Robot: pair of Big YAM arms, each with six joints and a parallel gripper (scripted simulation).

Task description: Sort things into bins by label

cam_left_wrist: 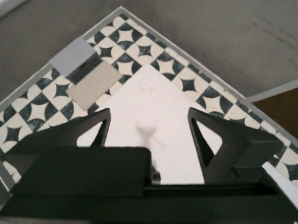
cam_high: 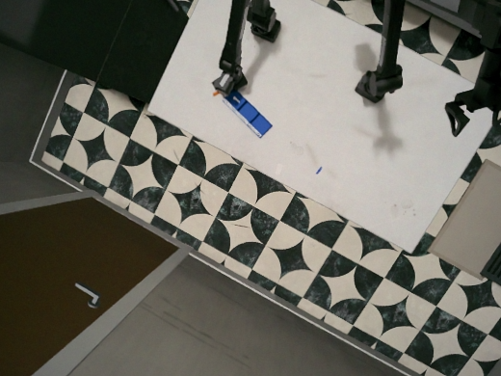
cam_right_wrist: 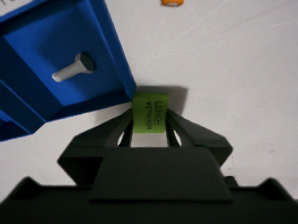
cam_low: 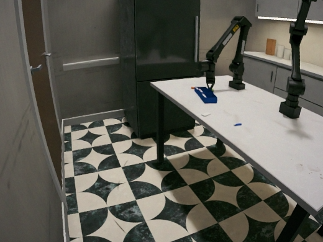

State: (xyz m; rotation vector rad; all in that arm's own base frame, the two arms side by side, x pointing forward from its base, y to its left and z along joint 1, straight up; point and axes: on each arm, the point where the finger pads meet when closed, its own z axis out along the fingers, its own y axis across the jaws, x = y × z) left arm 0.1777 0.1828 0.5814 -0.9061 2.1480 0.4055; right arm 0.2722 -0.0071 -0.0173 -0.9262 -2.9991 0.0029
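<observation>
Right now my right hand is right at the green piece. Round my right hand: orange cylinder 9 cm ahead, 7 cm to the right; white piece 26 cm ahead, 37 cm to the left, 1 cm below; tiny grey piece 8 cm ahead, 3 cm to the left.
</observation>
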